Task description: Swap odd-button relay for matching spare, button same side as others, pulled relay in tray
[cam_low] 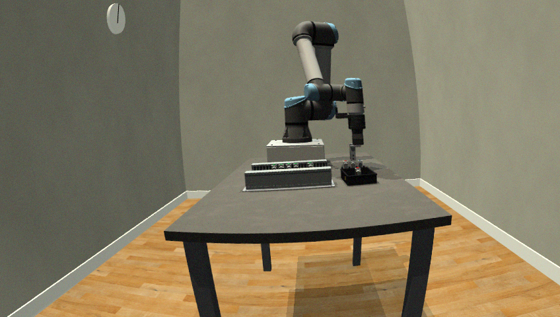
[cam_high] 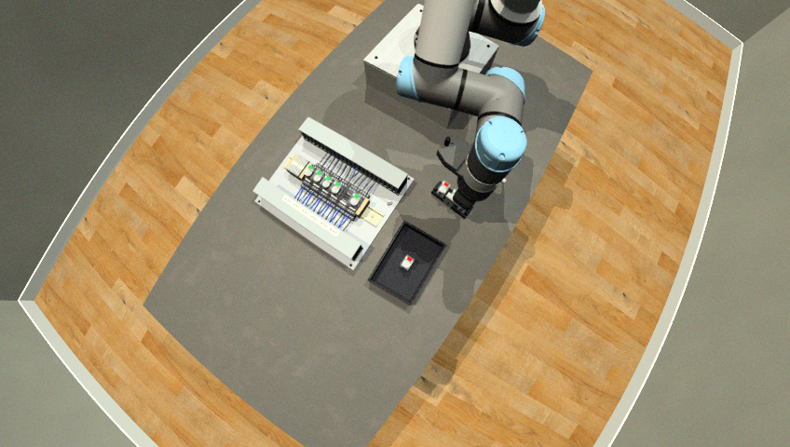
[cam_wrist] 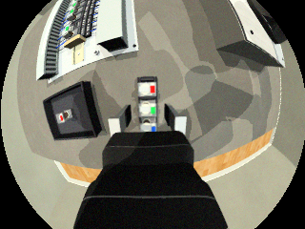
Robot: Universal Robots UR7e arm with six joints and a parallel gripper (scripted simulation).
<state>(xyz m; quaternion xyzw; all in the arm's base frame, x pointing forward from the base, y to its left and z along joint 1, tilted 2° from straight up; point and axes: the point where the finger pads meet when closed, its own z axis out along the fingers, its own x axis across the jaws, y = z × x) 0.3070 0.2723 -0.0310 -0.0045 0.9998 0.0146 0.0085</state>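
Now: hand 60 mm above the black spare holder. Round my hand: tray 190 mm ahead, 10 mm to the left, 50 mm below; panel 170 mm ahead, 250 mm to the right, 70 mm below.
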